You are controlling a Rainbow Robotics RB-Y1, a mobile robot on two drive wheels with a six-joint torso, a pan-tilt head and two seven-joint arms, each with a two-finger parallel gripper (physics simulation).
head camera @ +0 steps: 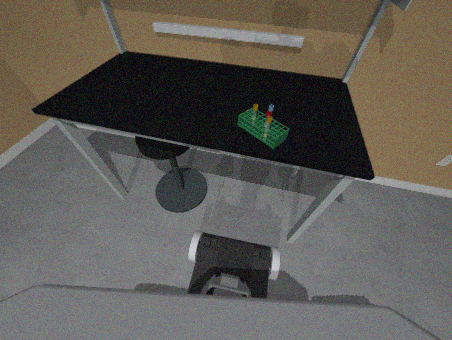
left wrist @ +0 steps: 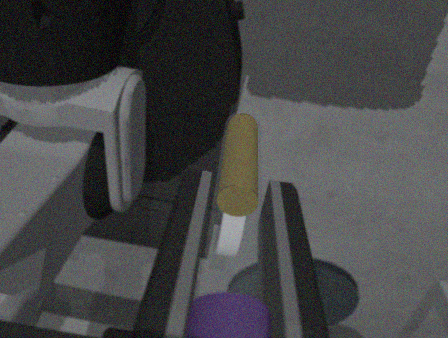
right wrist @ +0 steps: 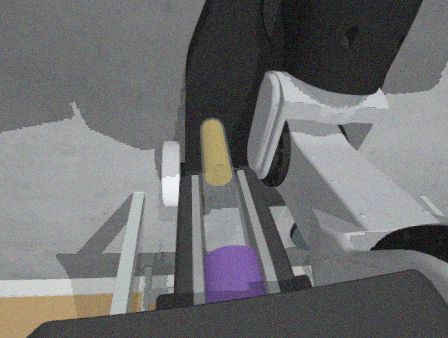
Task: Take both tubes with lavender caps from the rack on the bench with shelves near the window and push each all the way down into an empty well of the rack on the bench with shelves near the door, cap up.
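Pixels of known places: left gripper, fingertip midpoint: (left wrist: 236, 197); right gripper, fingertip midpoint: (right wrist: 218, 185); robot's base, link origin: (head camera: 233, 257).
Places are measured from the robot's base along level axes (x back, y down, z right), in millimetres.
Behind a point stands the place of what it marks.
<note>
My left gripper (left wrist: 236, 197) {x 466, y -545, z -215 mm} is shut on a tube with a lavender cap (left wrist: 229, 317) {x 478, y -593, z -214 mm}; its yellow contents point away from the wrist. My right gripper (right wrist: 218, 185) {x 407, y -545, z 213 mm} is shut on another tube with a lavender cap (right wrist: 234, 272) {x 424, y -597, z 216 mm}, also with yellow contents. Neither gripper shows in the head view. In the head view a green rack (head camera: 280, 139) {x -243, y -946, z 101 mm} stands on the black bench (head camera: 175, 95) {x -505, y -914, z -443 mm}, right of its middle near the front edge. It holds tubes with orange caps (head camera: 255, 107) {x -311, y -1028, z -16 mm} (head camera: 269, 120) {x -244, y -1026, z 42 mm}, a blue cap (head camera: 271, 107) {x -322, y -1030, z 44 mm} and a red cap (head camera: 268, 114) {x -274, y -1030, z 36 mm}. Its individual wells are too small to tell apart.
A stool with a round base (head camera: 181, 192) {x -425, y -29, z -540 mm} stands partly under the bench's front edge. My wheeled base (head camera: 232, 255) {x 34, y -191, z -7 mm} is in front of the bench, apart from it. Grey posts (head camera: 114, 27) {x -961, y -1062, z -1009 mm} (head camera: 366, 42) {x -867, y -1123, z 478 mm} rise at the bench's rear corners. A long white bar (head camera: 227, 35) {x -915, y -1084, z -249 mm} runs behind it.
</note>
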